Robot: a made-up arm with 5 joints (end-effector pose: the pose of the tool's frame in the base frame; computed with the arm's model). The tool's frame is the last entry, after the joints. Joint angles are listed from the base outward.
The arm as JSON. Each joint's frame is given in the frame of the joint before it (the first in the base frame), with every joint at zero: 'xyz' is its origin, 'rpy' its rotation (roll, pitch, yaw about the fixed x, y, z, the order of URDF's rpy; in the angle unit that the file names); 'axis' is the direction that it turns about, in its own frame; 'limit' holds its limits. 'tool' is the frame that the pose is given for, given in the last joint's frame.
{
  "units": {
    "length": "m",
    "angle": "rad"
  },
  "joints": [
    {
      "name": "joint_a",
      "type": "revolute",
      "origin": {
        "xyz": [
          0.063,
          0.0,
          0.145
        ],
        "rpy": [
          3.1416,
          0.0,
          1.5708
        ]
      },
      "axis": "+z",
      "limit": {
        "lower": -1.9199,
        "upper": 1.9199
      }
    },
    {
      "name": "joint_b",
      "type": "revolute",
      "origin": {
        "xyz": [
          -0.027,
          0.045,
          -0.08
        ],
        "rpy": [
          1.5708,
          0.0,
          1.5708
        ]
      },
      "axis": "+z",
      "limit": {
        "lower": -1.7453,
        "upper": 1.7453
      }
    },
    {
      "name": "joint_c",
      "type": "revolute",
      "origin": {
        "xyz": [
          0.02,
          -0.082,
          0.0
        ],
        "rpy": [
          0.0,
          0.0,
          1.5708
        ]
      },
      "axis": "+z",
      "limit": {
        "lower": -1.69,
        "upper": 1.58
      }
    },
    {
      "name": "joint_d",
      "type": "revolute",
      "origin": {
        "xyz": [
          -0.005,
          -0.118,
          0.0
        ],
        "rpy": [
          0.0,
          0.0,
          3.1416
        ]
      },
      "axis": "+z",
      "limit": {
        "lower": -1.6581,
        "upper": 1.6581
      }
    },
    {
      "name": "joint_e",
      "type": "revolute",
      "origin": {
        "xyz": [
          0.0,
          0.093,
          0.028
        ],
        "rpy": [
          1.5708,
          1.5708,
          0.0
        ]
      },
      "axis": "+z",
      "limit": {
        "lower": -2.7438,
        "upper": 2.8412
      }
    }
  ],
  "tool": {
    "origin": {
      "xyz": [
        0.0,
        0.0,
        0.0
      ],
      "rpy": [
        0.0,
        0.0,
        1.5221
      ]
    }
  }
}
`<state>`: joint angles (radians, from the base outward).
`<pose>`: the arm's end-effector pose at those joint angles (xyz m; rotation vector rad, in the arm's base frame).
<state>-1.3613 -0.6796 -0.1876 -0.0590 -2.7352</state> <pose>0.0906 0.1346 0.4689 2.2760 1.2487 -0.5660</pose>
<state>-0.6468 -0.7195 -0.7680 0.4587 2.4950</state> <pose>0.1093 0.0362 0.4975 -2.3609 -1.8744 0.8373</pose>
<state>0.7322 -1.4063 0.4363 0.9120 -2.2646</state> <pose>0.1550 -0.0814 0.3637 1.5908 -1.5744 -2.1096</pose>
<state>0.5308 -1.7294 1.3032 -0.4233 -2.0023</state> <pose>0.1736 -0.0638 0.3550 1.9085 -2.0076 -1.0040</pose>
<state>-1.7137 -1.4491 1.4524 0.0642 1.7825</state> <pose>0.0368 0.1749 0.2531 0.0201 2.0052 -2.1205</pose>
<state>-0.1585 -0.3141 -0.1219 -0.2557 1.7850</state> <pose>0.2753 0.0349 0.4229 -1.7497 -1.7375 0.9414</pose>
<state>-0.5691 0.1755 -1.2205 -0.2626 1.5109</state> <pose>0.1957 0.0860 0.4966 -1.2888 -2.6917 0.3357</pose>
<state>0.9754 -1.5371 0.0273 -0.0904 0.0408</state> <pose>0.0432 0.0310 0.4588 1.4491 2.7581 -0.0216</pose>
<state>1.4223 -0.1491 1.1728 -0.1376 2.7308</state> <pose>0.0902 -0.1750 0.1388 -0.6475 0.3383 1.2075</pose>
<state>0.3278 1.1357 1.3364 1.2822 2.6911</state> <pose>0.0276 0.0131 0.2178 2.4914 0.2140 1.1893</pose>
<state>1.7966 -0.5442 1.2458 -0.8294 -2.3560</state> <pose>0.0180 -0.2003 0.2450 -0.5868 1.8702 1.4879</pose>
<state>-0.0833 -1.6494 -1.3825 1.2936 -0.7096</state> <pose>-0.1081 -0.0133 0.3381 -1.2183 2.7222 -0.0829</pose>
